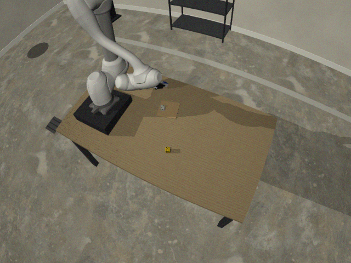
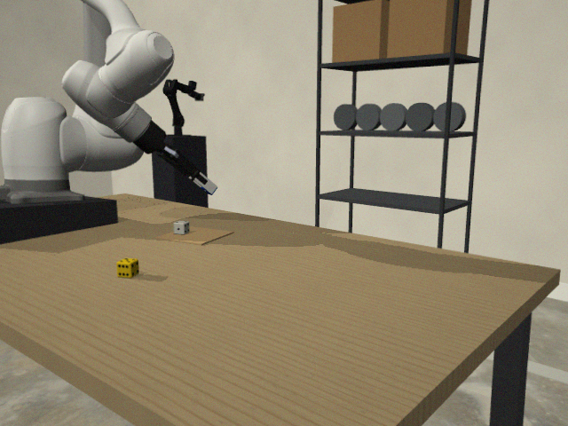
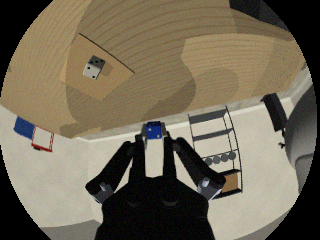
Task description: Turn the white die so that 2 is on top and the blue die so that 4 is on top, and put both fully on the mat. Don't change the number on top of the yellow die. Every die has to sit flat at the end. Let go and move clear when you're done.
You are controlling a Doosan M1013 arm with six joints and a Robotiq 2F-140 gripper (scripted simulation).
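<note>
Now: the blue die 2 cm to the left of my hand and 2 cm below it. Also, from my hand: white die: 7 cm ahead, 12 cm to the right, 10 cm below; mat: 10 cm ahead, 11 cm to the right, 12 cm below; yellow die: 27 cm ahead, 38 cm to the right, 10 cm below.
</note>
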